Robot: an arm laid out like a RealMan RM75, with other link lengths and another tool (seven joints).
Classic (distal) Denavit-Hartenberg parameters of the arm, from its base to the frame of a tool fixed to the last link. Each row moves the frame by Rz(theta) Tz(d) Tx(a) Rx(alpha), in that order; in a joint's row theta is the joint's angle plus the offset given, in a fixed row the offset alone. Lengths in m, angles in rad.
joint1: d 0.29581  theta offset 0  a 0  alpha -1.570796
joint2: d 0  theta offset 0  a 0  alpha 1.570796
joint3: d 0.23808  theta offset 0  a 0  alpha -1.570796
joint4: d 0  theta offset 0  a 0  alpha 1.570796
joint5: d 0.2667  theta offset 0  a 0  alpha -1.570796
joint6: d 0  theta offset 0  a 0  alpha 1.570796
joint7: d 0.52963  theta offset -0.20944  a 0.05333  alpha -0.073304
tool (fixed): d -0.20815  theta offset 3.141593  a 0  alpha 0
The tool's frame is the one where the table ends.
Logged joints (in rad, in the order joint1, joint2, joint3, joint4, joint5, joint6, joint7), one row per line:
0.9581 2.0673 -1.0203 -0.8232 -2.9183 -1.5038 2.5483
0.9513 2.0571 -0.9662 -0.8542 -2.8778 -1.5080 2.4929
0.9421 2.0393 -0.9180 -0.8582 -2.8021 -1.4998 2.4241
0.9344 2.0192 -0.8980 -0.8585 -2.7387 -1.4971 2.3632
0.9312 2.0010 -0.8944 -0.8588 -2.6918 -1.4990 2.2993
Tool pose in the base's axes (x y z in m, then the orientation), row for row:
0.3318 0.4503 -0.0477 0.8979 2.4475 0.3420
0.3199 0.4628 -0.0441 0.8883 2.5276 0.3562
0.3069 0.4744 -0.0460 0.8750 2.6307 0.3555
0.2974 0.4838 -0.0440 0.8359 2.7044 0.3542
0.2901 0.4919 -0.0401 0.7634 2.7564 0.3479
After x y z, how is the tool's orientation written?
As a rotation vector, in radians.
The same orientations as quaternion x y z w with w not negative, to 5 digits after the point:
0.33035 0.90048 0.12583 0.25333
0.32079 0.91278 0.12863 0.21768
0.30836 0.92709 0.12528 0.17238
0.28997 0.93814 0.12287 0.14394
0.26271 0.94858 0.11972 0.12981

